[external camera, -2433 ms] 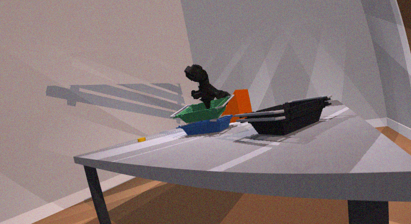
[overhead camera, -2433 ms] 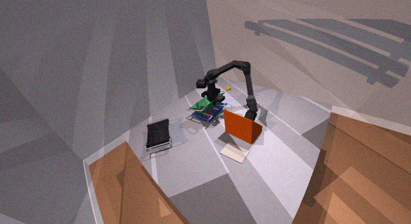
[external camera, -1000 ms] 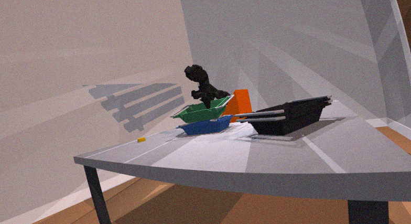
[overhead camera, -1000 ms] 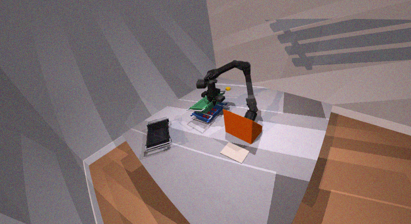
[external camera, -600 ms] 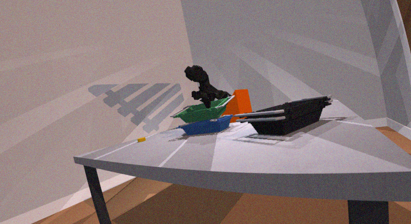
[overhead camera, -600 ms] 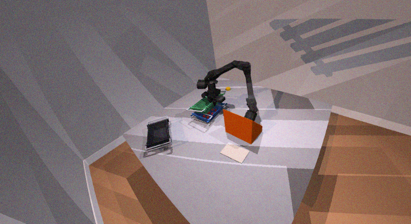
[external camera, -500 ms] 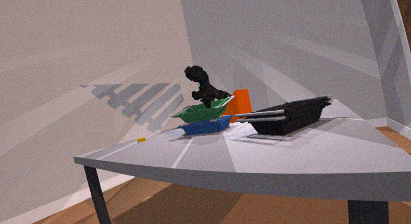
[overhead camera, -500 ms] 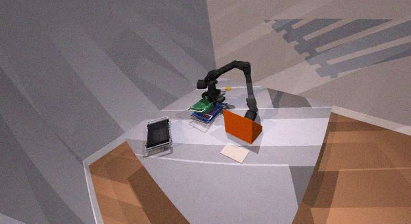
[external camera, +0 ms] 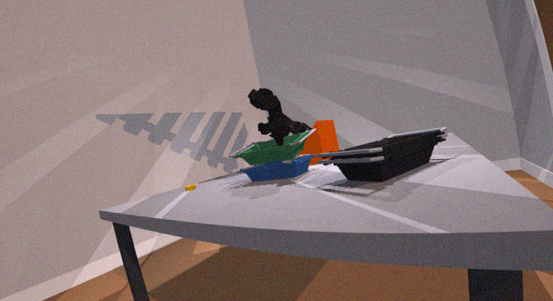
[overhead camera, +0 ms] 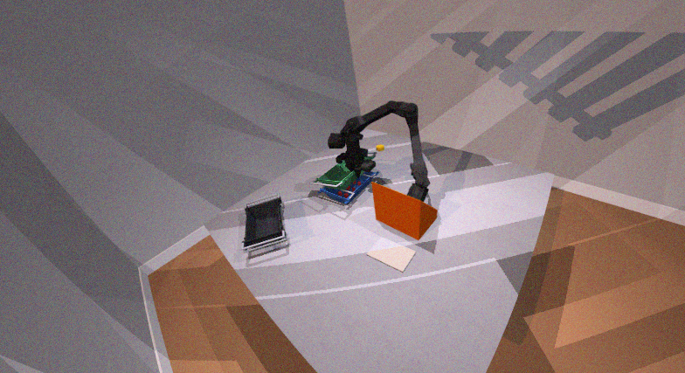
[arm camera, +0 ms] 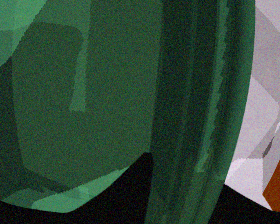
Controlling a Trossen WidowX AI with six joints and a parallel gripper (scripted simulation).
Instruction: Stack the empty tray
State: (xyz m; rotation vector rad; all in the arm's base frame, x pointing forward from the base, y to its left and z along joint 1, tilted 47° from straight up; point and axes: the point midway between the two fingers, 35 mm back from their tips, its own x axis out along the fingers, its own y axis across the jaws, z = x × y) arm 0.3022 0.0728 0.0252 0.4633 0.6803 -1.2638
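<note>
The green tray is 70 mm ahead of my gripper tip, 20 mm to the left of it and 20 mm above it. Round my gripper tip: beige flat card 360 mm behind, 170 mm to the left, 100 mm below; yellow block 400 mm to the right, 240 mm ahead, 90 mm below.
</note>
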